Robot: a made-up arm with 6 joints.
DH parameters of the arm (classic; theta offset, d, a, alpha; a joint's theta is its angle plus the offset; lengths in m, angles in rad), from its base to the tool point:
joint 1: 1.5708 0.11 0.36 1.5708
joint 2: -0.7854 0 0.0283 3.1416
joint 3: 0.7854 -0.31 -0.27 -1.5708
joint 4: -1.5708 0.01 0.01 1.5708
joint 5: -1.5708 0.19 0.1 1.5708
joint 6: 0 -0.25 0 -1.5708
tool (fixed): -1.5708 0.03 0 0
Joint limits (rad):
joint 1: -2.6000..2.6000
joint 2: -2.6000..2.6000
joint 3: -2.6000..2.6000
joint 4: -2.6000..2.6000
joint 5: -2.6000..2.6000
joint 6: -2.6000..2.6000
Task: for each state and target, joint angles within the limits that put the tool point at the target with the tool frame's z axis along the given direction. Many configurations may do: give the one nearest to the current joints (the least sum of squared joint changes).
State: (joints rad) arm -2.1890 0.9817 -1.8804 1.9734 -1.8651 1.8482
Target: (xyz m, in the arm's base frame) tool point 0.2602 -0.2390 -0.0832 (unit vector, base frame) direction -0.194 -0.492 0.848
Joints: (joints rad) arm -1.5004 1.7358 -2.1613 2.6000 -1.0958 1.1404
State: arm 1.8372 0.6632 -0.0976 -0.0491 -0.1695 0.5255
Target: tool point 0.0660 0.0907 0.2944 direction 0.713 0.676 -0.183
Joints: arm 1.8633 0.8565 -0.1977 -0.0948 0.5654 0.7785
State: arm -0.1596 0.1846 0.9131 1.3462 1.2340 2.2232
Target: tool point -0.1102 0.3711 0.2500 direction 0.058 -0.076 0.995
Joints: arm 0.3756 0.1807 0.9651 1.1843 0.6648 1.3521
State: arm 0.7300 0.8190 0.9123 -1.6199 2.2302 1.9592
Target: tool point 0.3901 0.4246 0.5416 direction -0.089 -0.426 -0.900
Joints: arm 0.2494 0.6431 1.1189 -1.4598 1.6388 1.8742
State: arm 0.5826 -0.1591 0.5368 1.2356 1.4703 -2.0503
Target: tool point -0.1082 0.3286 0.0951 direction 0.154 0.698 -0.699
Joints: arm 0.7786 -0.0623 0.3734 1.6282 0.6608 -2.1798
